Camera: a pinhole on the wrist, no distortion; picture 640 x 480 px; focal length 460.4 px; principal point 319.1 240.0 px. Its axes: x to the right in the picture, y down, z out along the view. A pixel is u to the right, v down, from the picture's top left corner.
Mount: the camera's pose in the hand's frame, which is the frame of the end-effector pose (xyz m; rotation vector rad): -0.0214 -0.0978 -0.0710 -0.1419 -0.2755 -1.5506
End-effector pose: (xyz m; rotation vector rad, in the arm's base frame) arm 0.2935 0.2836 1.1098 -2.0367 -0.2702 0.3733
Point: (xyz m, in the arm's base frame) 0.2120 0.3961 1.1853
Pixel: 521.5 197.1
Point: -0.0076 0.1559 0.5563
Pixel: outside the picture
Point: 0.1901 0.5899 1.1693
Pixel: 613.4 315.2
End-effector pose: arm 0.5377 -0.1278 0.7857 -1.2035 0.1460 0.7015
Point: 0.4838 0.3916 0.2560
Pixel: outside the picture
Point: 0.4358 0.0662 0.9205
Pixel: 326.5 225.2
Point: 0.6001 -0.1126 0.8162
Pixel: outside the picture
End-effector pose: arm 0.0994 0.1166 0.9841 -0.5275 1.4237 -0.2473
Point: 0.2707 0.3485 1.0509
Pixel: 115.2 120.4
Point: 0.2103 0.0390 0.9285
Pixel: outside the picture
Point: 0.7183 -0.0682 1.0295
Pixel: 596.7 411.5
